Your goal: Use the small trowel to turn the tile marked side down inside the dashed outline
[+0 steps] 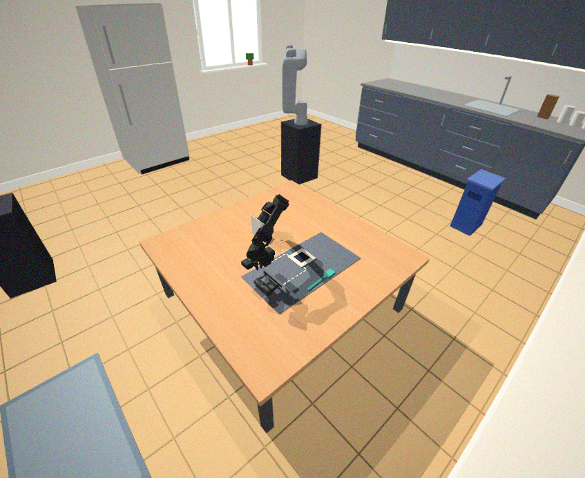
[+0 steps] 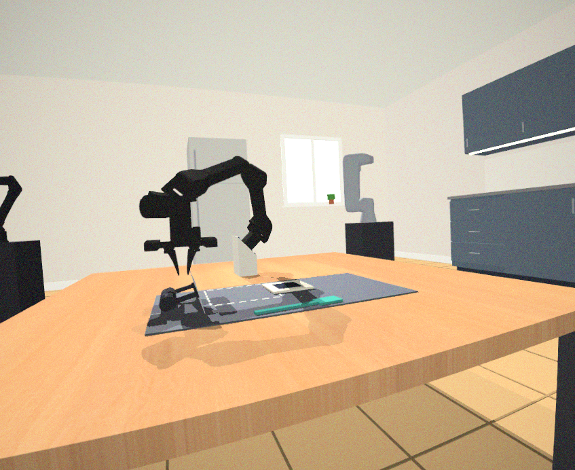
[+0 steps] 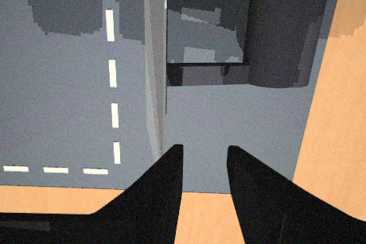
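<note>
My gripper tip is now 11 cm short of the trowel and 3 cm above it. Round my gripper tip: teal tool (28 cm to the left, 21 cm ahead, 6 cm below); then tile (29 cm to the left, 6 cm below, 1 cm ahead); then grey mat (25 cm to the left, 8 cm below, 8 cm ahead).
</note>
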